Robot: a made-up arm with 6 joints. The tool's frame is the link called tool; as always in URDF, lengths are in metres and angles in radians. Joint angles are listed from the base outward. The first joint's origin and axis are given. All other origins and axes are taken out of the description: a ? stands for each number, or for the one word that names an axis. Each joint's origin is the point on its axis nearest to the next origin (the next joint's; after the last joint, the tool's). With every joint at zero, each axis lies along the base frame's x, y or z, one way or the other. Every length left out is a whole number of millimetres.
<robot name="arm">
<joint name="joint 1" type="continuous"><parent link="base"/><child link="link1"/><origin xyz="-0.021 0.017 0.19"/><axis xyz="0 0 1"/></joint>
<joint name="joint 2" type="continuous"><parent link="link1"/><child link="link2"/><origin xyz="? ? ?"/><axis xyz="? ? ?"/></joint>
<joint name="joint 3" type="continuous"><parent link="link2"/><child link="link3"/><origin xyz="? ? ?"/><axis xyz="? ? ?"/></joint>
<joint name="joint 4" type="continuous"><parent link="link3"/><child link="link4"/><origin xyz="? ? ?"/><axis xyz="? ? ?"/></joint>
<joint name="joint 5" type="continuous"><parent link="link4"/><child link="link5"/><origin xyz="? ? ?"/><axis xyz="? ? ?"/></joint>
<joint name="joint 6" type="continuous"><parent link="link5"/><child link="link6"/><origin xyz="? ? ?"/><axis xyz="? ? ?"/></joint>
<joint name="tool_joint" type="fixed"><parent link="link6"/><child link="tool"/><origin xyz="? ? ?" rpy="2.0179 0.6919 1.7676"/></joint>
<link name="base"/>
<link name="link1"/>
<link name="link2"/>
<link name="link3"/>
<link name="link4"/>
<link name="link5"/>
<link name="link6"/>
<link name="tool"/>
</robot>
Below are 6 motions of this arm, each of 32 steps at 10 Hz.
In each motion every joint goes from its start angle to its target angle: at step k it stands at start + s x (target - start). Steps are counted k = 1, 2, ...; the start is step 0. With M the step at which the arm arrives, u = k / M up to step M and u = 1 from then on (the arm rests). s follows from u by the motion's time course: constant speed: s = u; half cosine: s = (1 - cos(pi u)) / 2; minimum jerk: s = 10 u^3 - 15 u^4 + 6 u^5.
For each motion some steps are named. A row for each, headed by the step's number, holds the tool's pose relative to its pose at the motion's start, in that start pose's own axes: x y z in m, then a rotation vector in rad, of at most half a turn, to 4 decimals.
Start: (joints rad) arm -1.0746 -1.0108 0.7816 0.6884 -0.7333 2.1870
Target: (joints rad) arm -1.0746 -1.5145 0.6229 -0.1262 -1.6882 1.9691
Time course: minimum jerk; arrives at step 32
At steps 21, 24, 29, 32:
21: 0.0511 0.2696 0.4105 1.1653 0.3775 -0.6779
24: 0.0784 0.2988 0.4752 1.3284 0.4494 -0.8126
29: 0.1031 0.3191 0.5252 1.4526 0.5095 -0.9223
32: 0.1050 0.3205 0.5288 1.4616 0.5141 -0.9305

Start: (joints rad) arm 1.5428 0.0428 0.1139 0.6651 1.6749 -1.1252
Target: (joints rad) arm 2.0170 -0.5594 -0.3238 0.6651 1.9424 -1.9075
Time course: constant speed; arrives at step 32
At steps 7, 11, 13, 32:
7: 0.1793 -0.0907 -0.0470 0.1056 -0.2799 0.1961
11: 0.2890 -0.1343 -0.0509 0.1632 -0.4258 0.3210
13: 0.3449 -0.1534 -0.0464 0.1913 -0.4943 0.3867
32: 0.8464 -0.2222 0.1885 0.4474 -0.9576 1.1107

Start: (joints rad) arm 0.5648 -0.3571 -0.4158 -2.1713 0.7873 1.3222
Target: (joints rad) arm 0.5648 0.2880 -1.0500 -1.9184 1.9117 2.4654
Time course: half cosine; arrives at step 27
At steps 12, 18, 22, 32:
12: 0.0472 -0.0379 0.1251 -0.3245 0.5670 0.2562
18: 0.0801 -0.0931 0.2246 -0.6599 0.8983 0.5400
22: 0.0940 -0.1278 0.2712 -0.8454 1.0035 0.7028
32: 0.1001 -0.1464 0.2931 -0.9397 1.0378 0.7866

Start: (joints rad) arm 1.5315 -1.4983 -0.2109 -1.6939 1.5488 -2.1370
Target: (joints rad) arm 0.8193 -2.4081 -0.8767 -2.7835 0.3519 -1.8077
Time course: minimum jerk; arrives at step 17
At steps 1, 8, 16, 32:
1: 0.0013 0.0008 0.0026 -0.0001 0.0052 0.0000
8: 0.4423 0.3058 0.4471 0.0038 1.0699 -0.1247
16: 0.9268 0.8972 0.3724 0.0205 1.6658 -0.5509
32: 0.9276 0.8992 0.3711 0.0204 1.6662 -0.5522

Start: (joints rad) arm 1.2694 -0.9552 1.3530 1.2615 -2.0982 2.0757
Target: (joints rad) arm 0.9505 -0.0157 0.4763 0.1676 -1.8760 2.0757
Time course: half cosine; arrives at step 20
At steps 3, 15, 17, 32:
3: 0.0030 -0.0245 -0.0069 0.0158 0.0716 0.0204
15: 0.1024 -0.2986 -0.2349 0.3562 1.0687 0.3954
17: 0.1170 -0.3149 -0.2746 0.4091 1.1760 0.4457
32: 0.1256 -0.3227 -0.2990 0.4418 1.2388 0.4761

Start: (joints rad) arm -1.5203 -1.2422 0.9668 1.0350 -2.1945 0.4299
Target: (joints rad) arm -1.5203 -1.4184 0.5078 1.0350 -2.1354 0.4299
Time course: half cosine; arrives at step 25
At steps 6, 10, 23, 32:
6: 0.0074 0.0545 0.0124 -0.0803 0.0165 0.0073
10: 0.0187 0.1415 0.0233 -0.2047 0.0425 0.0175
23: 0.0498 0.4116 -0.0080 -0.5832 0.1238 0.0401
32: 0.0505 0.4181 -0.0100 -0.5925 0.1258 0.0405

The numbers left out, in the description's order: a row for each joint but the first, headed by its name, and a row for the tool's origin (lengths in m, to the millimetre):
joint 2: xyz -0.024 0.076 0, axis 0 1 0
joint 3: xyz 0.02 0 0.479, axis 0 1 0
joint 4: xyz 0.02 0 0.588, axis 0 0 1
joint 5: xyz 0.005 -0.006 0, axis 0 1 0
joint 6: xyz -0.001 0 0.042, axis 0 0 1
tool: xyz 0.002 -0.002 0

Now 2 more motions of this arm.
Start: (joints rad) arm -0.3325 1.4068 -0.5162 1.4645 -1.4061 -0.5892
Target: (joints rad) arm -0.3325 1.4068 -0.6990 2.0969 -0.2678 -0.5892
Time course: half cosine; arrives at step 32
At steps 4, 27, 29, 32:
4: 0.0027 0.0026 -0.0006 0.0298 0.0373 -0.0131
27: 0.0943 0.0462 -0.0327 0.5221 0.9899 -0.5578
29: 0.0988 0.0473 -0.0354 0.5327 1.0294 -0.5904
32: 0.1015 0.0479 -0.0370 0.5384 1.0520 -0.6095

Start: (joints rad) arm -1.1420 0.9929 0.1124 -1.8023 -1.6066 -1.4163
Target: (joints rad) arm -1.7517 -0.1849 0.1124 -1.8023 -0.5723 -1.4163
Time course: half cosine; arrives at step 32
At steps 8, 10, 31, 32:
8: 0.0232 -0.0523 0.1862 0.1378 -0.1891 -0.2007
10: 0.0196 -0.0833 0.2807 0.2133 -0.2863 -0.2995
31: -0.5727 -0.3268 0.9257 1.1961 -1.2141 -0.9545
32: -0.5756 -0.3269 0.9263 1.1998 -1.2166 -0.9550

